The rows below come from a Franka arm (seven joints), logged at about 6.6 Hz.
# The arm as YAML. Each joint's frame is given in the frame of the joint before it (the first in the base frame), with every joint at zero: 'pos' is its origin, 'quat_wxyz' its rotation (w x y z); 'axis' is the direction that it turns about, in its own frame. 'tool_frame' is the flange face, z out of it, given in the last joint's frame.
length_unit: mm
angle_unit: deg
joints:
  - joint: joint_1
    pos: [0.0, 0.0, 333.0]
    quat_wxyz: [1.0, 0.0, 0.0, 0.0]
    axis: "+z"
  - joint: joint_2
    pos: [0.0, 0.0, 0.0]
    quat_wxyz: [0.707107, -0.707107, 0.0, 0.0]
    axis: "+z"
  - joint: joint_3
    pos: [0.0, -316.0, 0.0]
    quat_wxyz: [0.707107, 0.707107, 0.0, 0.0]
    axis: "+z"
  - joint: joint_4
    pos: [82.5, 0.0, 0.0]
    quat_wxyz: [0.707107, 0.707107, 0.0, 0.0]
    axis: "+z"
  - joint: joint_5
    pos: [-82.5, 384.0, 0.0]
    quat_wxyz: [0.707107, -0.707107, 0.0, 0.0]
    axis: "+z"
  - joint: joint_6
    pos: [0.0, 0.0, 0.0]
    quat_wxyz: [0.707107, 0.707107, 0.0, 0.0]
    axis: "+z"
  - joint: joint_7
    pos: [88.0, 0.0, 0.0]
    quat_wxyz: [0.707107, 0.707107, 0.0, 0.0]
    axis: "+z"
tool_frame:
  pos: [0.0, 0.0, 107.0]
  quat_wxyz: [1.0, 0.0, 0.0, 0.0]
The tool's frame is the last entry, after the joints.
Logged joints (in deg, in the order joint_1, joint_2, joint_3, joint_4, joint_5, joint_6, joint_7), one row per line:
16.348, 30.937, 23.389, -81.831, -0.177, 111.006, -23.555
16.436, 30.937, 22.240, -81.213, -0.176, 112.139, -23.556
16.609, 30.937, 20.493, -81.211, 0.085, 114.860, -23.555
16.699, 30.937, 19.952, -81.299, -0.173, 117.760, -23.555
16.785, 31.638, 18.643, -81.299, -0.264, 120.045, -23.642
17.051, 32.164, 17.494, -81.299, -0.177, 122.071, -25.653
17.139, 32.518, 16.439, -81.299, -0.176, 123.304, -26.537
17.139, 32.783, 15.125, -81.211, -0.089, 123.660, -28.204
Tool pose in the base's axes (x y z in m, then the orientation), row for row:
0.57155, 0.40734, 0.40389, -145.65, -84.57, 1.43
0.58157, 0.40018, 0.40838, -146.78, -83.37, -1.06
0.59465, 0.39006, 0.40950, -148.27, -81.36, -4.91
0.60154, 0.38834, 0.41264, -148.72, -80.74, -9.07
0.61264, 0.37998, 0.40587, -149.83, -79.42, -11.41
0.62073, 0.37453, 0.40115, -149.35, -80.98, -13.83
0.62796, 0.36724, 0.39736, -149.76, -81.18, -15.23
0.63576, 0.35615, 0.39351, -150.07, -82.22, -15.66
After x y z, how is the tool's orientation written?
As a rotation vector, in degrees.
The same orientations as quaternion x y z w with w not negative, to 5 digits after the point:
-0.86035, -0.49956, 0.00845, 0.10081
-0.86537, -0.49152, -0.00625, 0.09752
-0.87243, -0.47872, -0.02889, 0.09414
-0.87387, -0.47443, -0.05329, 0.09179
-0.87817, -0.46549, -0.06688, 0.08749
-0.87315, -0.47344, -0.08086, 0.08321
-0.87297, -0.47321, -0.08878, 0.07823
-0.87113, -0.47727, -0.09090, 0.07122

